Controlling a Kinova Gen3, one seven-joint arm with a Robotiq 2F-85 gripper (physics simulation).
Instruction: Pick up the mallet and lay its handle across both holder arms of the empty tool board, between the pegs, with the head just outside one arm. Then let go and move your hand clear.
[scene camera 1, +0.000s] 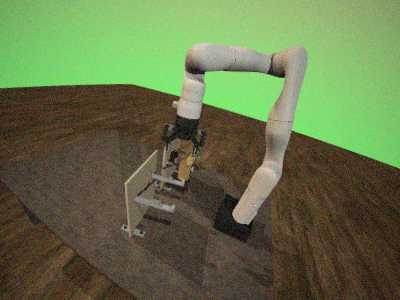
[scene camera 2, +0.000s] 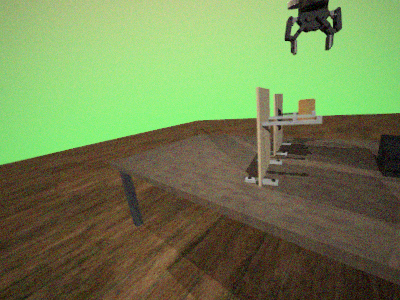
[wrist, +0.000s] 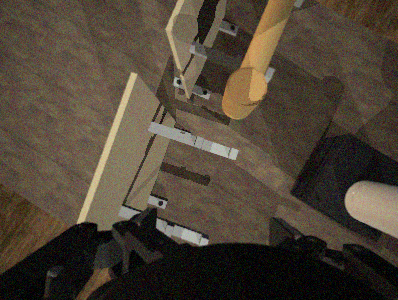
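Seen in the pictures: gripper, fingertip midpoint: (scene camera 1: 181, 153) (scene camera 2: 310, 52) (wrist: 212, 225); arm's base, link origin: (scene camera 1: 240, 216) (wrist: 365, 201).
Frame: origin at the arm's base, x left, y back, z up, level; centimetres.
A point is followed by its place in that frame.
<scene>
The mallet (scene camera 1: 184, 170) {z 14.1, x 1.1, y -34.4 cm} (scene camera 2: 306, 107) {z 13.8, x 1.2, y -34.9 cm} (wrist: 245, 92) {z 16.9, x -0.9, y -35.2 cm} is orange-tan. Its handle lies across the arms of the farther tool board (scene camera 1: 165, 167) {z 6.3, x -4.3, y -48.5 cm} (scene camera 2: 278, 100) {z 17.3, x -10.8, y -49.5 cm} (wrist: 184, 25) {z 16.9, x -5.0, y -48.6 cm}, with its head on the side toward the nearer board. The nearer, empty tool board (scene camera 1: 140, 190) {z 11.4, x 22.1, y -44.2 cm} (scene camera 2: 262, 135) {z 7.4, x 26.6, y -43.1 cm} (wrist: 115, 160) {z 20.3, x 17.3, y -45.2 cm} stands upright. Its two grey holder arms carry nothing; one arm (scene camera 1: 156, 204) {z 12.6, x 25.2, y -33.8 cm} and the other arm (scene camera 1: 170, 180) {z 12.2, x 9.8, y -37.0 cm} (wrist: 192, 140) {z 11.7, x 9.2, y -38.8 cm} stick out toward the robot base. My gripper (scene camera 1: 183, 150) {z 31.4, x 14.8, y -31.9 cm} (scene camera 2: 311, 50) {z 31.4, x 14.8, y -31.9 cm} (wrist: 212, 225) {z 31.4, x 14.8, y -31.9 cm} is open and empty, above the boards and the mallet, apart from both.
The black robot base block (scene camera 1: 227, 215) {z 0.3, x 3.5, y -6.5 cm} (scene camera 2: 390, 155) {z -2.0, x 6.7, y -10.2 cm} (wrist: 330, 167) {z 0.7, x -2.3, y -10.5 cm} stands on the table (scene camera 1: 75, 175) {z -9.2, x 20.4, y -97.6 cm} (scene camera 2: 190, 170) {z -9.2, x 32.1, y -75.3 cm}, on the side the arms point to. The upright panels and small grey feet (scene camera 1: 133, 231) {z -7.3, x 29.2, y -42.3 cm} (scene camera 2: 268, 182) {z -8.3, x 28.9, y -40.4 cm} of the boards are obstacles. The arm's pale base link (wrist: 372, 202) {z 6.9, x 1.2, y -4.0 cm} shows in the wrist view.
</scene>
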